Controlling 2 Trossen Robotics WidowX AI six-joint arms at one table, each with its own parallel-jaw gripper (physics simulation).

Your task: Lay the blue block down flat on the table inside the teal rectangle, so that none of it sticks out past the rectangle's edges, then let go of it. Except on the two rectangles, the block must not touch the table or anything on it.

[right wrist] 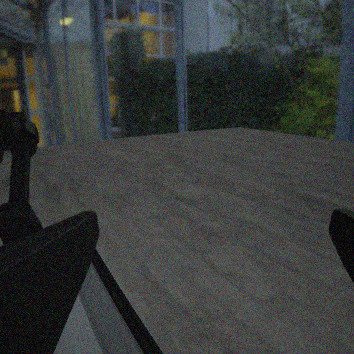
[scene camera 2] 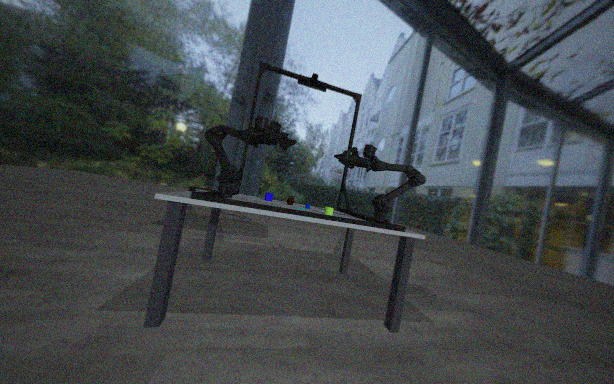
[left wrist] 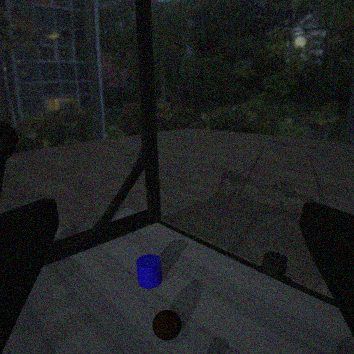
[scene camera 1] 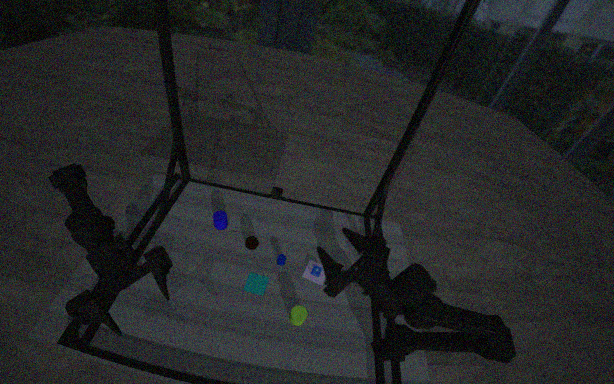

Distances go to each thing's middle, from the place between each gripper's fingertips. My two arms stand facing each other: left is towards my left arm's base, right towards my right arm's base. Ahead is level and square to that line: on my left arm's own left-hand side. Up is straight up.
Scene:
My right hand is 41 cm past the dark ball [left wrist: 166, 324], 5 cm to the right of it and 32 cm above it.
Now: left hand 130 mm past the dark ball, 230 mm to the left of it and 330 mm above it.

